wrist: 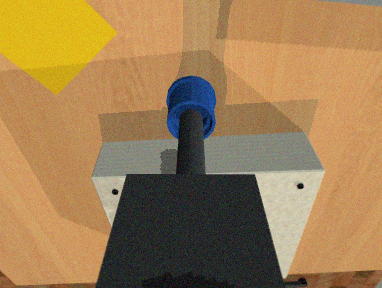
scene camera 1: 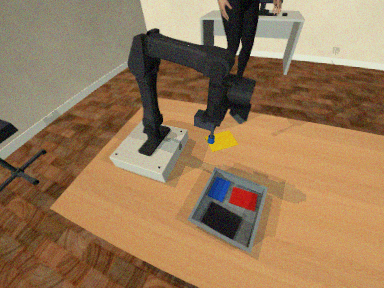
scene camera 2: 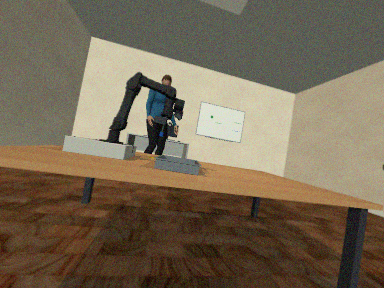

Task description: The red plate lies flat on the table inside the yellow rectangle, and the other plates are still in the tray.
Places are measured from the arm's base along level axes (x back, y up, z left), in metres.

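Pixels of known places: hand, tool point: (wrist: 191, 99) (scene camera 1: 210, 141) (scene camera 2: 160, 136); arm's base, link origin: (scene camera 1: 155, 140) (scene camera 2: 112, 142).
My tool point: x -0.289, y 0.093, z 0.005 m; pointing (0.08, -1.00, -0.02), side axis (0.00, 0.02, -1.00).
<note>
For each thing: its top centre in the pictures, then the offset to it from my tool point. "pt": a spot on its surface instead. Level surfaces: height alone.
- red plate, top centre: (scene camera 1: 243, 198) dx -0.181, dy -0.153, dz -0.113 m
- grey tray, top centre: (scene camera 1: 229, 203) (scene camera 2: 179, 159) dx -0.136, dy -0.116, dz -0.168 m
- blue plate, top centre: (scene camera 1: 219, 188) dx -0.078, dy -0.153, dz -0.107 m
- larger black plate, top centre: (scene camera 1: 221, 219) dx -0.124, dy -0.153, dz -0.223 m
- yellow rectangle, surface spot: (wrist: 47, 35) pt dx +0.019, dy -0.166, dz +0.153 m
- wooden table, surface height: dy -0.166 m
The red plate (scene camera 1: 243, 198) lies in the grey tray (scene camera 1: 257, 220) (scene camera 2: 177, 165), on the side away from the robot's base. A blue plate (scene camera 1: 219, 189) and a larger black plate (scene camera 1: 221, 220) lie in the same tray. The yellow rectangle (scene camera 1: 224, 141) (wrist: 47, 35) is on the table behind the tray in the first scene view, with no plate on it. My gripper, a blue suction cup (scene camera 1: 211, 140) (scene camera 2: 161, 134) (wrist: 191, 102), is open, holds nothing and hangs above the table between the base and the yellow rectangle. The plates are hidden by the tray's walls in the second scene view.
The arm's white base box (scene camera 1: 142, 160) (scene camera 2: 97, 148) (wrist: 300, 210) stands on the wooden table (scene camera 1: 320, 210) (scene camera 2: 225, 181). The tray's raised walls surround the plates. A person (scene camera 1: 240, 30) (scene camera 2: 157, 105) stands beyond the table, by a white desk (scene camera 1: 295, 30).
</note>
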